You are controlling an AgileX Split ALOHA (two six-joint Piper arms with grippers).
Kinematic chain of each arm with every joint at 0, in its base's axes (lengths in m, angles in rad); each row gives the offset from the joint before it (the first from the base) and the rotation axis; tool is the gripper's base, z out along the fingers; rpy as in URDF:
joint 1: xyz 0 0 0.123 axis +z
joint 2: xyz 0 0 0 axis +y
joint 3: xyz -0.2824 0 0.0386 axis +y
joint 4: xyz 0.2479 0 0.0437 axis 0.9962 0 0.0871
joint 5: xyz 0 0 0 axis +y
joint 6: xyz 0.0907 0 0.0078 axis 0.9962 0 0.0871
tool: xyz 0 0 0 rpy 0 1.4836 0
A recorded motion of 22 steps. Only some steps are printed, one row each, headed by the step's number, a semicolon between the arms.
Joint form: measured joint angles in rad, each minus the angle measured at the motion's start. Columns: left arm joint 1, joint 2, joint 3, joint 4, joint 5, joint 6; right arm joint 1, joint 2, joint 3, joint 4, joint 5, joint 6.
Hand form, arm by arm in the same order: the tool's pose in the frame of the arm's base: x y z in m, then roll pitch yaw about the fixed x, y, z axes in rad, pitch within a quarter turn. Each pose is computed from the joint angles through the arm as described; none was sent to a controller.
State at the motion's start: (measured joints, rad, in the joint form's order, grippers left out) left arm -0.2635 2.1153 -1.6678 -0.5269 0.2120 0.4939; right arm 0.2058 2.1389 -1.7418 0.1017 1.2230 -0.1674
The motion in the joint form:
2: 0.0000 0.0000 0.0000 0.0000 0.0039 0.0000; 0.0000 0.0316 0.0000 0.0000 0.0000 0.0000
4: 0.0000 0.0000 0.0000 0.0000 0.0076 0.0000; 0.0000 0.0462 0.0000 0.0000 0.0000 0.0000
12: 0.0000 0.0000 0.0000 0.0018 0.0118 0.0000; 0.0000 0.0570 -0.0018 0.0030 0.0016 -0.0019
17: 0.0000 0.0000 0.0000 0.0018 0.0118 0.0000; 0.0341 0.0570 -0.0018 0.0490 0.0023 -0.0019
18: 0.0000 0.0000 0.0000 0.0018 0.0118 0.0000; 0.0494 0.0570 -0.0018 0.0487 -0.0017 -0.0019
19: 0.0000 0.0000 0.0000 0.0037 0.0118 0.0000; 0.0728 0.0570 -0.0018 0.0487 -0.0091 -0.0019
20: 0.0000 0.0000 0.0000 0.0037 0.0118 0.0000; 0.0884 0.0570 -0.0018 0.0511 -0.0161 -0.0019
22: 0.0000 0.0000 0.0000 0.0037 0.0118 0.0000; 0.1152 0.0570 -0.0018 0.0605 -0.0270 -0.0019
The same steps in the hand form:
2: 0.4791 -0.1395 0.2295 -2.9966 1.0203 2.9215; 0.4245 0.0975 0.1804 3.0479 0.0205 -2.8037
4: 0.4789 -0.1396 0.2292 -2.9956 1.0170 2.9206; 0.4253 0.0977 0.1741 3.0460 0.0060 -2.8038
12: 0.4787 -0.1397 0.2289 -2.9977 1.0134 2.9163; 0.4259 0.0981 0.1698 3.0417 -0.0039 -2.8028
17: 0.4787 -0.1397 0.2289 -2.9977 1.0134 2.9163; 0.4215 0.1163 0.1703 2.9990 0.0008 -2.7850
18: 0.4787 -0.1397 0.2289 -2.9977 1.0134 2.9163; 0.4200 0.1228 0.1703 2.9999 0.0046 -2.7701
19: 0.4787 -0.1397 0.2289 -3.0010 1.0135 2.9127; 0.4177 0.1328 0.1702 3.0012 0.0119 -2.7477
20: 0.4787 -0.1397 0.2289 -3.0010 1.0135 2.9127; 0.4161 0.1396 0.1703 3.0001 0.0189 -2.7340
22: 0.4787 -0.1397 0.2289 -3.0010 1.0135 2.9127; 0.4130 0.1517 0.1704 2.9932 0.0306 -2.7123

